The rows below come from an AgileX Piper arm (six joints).
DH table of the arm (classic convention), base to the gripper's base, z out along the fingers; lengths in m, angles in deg. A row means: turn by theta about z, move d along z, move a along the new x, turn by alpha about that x. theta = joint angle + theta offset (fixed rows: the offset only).
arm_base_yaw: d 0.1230, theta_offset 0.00, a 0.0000, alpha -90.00
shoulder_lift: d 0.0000, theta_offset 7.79, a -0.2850, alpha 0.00
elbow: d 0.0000, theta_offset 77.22, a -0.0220, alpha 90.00
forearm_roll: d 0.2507, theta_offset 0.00, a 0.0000, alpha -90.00
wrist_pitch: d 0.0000, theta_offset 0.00, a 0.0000, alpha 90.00
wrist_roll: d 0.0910, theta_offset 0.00, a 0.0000, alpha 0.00
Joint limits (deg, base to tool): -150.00..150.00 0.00..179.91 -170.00..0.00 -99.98..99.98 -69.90..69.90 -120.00..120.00
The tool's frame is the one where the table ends.
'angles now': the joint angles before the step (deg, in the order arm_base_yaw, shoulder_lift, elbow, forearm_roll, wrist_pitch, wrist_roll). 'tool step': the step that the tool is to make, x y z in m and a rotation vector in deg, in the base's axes. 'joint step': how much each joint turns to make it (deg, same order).
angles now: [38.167, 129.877, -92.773, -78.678, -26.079, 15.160]
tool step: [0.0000, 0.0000, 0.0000, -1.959, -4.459, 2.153]
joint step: [0.000, 0.000, 0.000, 0.000, 0.001, -5.325]
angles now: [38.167, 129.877, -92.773, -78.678, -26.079, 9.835]
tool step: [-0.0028, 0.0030, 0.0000, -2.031, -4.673, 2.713]
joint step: [0.461, -0.003, 0.006, 0.005, 0.001, -5.576]
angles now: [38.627, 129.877, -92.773, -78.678, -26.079, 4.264]
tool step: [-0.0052, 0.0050, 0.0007, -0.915, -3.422, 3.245]
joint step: [0.637, 0.004, -0.015, -0.022, -1.082, -4.238]
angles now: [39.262, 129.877, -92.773, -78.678, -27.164, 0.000]
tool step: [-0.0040, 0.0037, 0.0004, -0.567, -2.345, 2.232]
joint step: [0.498, -0.001, 0.016, 0.029, -0.722, -2.915]
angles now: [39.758, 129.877, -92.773, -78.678, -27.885, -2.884]
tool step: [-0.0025, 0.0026, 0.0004, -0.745, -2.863, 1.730]
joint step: [0.382, -0.007, 0.018, 0.479, -0.210, -3.665]
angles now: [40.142, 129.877, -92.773, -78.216, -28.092, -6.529]
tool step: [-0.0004, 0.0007, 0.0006, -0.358, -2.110, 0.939]
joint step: [0.079, -0.006, 0.000, 0.724, -0.152, -2.911]
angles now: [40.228, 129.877, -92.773, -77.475, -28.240, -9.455]
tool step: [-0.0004, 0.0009, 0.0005, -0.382, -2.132, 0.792]
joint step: [0.124, 0.009, -0.008, 0.869, 0.004, -2.995]
